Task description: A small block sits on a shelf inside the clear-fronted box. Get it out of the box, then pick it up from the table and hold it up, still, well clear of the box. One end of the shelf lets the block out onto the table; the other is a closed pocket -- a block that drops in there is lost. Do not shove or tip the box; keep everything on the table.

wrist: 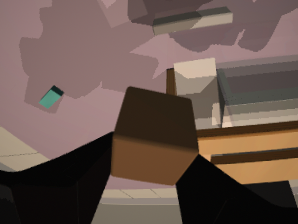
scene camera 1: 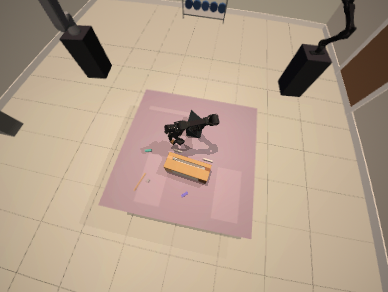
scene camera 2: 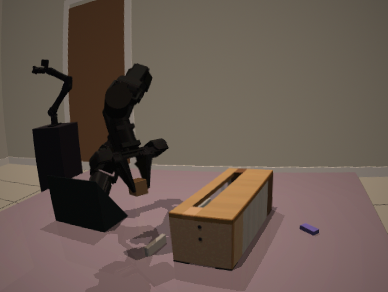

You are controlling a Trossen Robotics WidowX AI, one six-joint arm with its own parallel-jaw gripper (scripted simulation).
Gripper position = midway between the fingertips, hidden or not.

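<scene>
Scene camera 2: my gripper (scene camera 2: 141,190), a wooden box (scene camera 2: 213,227). Wrist view: brown block (wrist: 154,141), the box (wrist: 238,105), gripper (wrist: 147,144). Scene camera 1: the box again (scene camera 1: 178,164).
</scene>
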